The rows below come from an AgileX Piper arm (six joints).
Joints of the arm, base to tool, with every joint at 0 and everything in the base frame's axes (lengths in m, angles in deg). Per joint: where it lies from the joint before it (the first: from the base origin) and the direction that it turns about. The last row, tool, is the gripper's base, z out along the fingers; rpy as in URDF.
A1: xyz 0 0 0.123 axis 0 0 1
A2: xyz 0 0 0 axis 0 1 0
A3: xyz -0.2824 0 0.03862 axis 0 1 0
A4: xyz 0.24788 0 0.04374 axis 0.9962 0 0.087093
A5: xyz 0 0 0 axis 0 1 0
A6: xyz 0.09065 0 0.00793 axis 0.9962 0 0.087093
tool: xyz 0 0 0 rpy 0 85.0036 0
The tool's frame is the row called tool.
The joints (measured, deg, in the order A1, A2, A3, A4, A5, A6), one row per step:
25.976, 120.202, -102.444, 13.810, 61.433, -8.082
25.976, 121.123, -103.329, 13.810, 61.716, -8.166
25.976, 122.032, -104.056, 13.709, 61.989, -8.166
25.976, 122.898, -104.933, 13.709, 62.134, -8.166
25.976, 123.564, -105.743, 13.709, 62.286, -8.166
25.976, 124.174, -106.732, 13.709, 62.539, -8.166
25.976, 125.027, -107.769, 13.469, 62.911, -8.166
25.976, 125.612, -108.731, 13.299, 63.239, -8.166
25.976, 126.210, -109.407, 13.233, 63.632, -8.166
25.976, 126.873, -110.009, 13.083, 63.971, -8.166
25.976, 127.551, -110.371, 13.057, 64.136, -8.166
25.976, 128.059, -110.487, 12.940, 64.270, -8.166
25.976, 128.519, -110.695, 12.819, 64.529, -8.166
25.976, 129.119, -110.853, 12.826, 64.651, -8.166
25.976, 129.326, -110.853, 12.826, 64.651, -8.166
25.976, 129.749, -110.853, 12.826, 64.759, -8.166
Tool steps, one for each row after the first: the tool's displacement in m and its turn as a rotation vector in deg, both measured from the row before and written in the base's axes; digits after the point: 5 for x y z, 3 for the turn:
0.00275, 0.00140, -0.00314, -0.136, 0.260, 0.145
0.00246, 0.00110, -0.00388, -0.271, 0.365, 0.086
0.00277, 0.00138, -0.00279, -0.050, 0.120, 0.033
0.00230, 0.00115, -0.00155, 0.006, 0.007, 0.035
0.00238, 0.00121, -0.00031, 0.070, -0.114, 0.059
0.00275, 0.00104, -0.00220, -0.272, 0.065, 0.137
0.00222, 0.00088, -0.00037, -0.110, -0.118, 0.110
0.00154, 0.00072, -0.00186, -0.175, 0.254, 0.102
0.00160, 0.00061, -0.00277, -0.289, 0.294, 0.106
0.00134, 0.00064, -0.00395, -0.225, 0.421, 0.042
0.00073, 0.00020, -0.00374, -0.326, 0.423, 0.055
0.00064, 0.00017, -0.00296, -0.316, 0.407, 0.083
0.00082, 0.00043, -0.00428, -0.234, 0.510, 0.025
0.00023, 0.00011, -0.00172, -0.091, 0.186, 0.000
0.00029, 0.00016, -0.00356, -0.226, 0.477, 0.023

